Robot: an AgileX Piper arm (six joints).
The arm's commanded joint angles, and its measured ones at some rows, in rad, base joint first. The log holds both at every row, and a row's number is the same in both.
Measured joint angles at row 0:
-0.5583, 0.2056, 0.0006, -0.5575, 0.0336, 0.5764
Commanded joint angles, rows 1 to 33:
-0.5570, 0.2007, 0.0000, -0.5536, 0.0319, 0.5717
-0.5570, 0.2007, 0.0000, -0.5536, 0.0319, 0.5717
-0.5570, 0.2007, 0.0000, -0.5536, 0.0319, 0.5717
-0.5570, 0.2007, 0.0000, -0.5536, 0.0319, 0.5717
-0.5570, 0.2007, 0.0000, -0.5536, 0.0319, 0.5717
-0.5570, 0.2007, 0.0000, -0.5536, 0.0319, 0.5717
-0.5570, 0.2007, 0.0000, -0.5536, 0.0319, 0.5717
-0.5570, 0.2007, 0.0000, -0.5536, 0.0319, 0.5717
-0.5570, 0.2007, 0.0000, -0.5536, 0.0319, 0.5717
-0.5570, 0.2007, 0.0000, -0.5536, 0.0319, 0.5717
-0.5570, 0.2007, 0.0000, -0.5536, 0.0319, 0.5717
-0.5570, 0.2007, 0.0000, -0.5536, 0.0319, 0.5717
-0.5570, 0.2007, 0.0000, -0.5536, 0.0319, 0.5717
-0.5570, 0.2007, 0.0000, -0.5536, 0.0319, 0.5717
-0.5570, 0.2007, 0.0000, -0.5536, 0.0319, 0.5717
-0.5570, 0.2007, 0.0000, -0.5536, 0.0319, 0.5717
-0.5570, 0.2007, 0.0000, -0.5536, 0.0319, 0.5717
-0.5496, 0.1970, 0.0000, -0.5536, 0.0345, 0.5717
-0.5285, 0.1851, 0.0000, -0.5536, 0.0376, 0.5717
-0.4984, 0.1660, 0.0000, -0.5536, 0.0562, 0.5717
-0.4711, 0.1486, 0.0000, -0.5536, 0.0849, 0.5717
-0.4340, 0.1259, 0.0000, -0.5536, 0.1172, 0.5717
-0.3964, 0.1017, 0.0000, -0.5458, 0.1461, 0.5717
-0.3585, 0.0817, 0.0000, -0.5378, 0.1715, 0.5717
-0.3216, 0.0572, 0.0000, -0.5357, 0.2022, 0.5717
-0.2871, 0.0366, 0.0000, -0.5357, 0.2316, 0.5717
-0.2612, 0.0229, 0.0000, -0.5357, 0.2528, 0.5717
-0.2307, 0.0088, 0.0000, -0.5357, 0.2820, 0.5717
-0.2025, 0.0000, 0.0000, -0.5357, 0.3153, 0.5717
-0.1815, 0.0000, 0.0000, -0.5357, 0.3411, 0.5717
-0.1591, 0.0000, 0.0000, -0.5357, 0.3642, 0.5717
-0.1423, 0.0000, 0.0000, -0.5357, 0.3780, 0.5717
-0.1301, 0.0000, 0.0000, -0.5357, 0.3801, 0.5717
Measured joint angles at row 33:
-0.1912, 0.0069, 0.0006, -0.5423, 0.3175, 0.5764
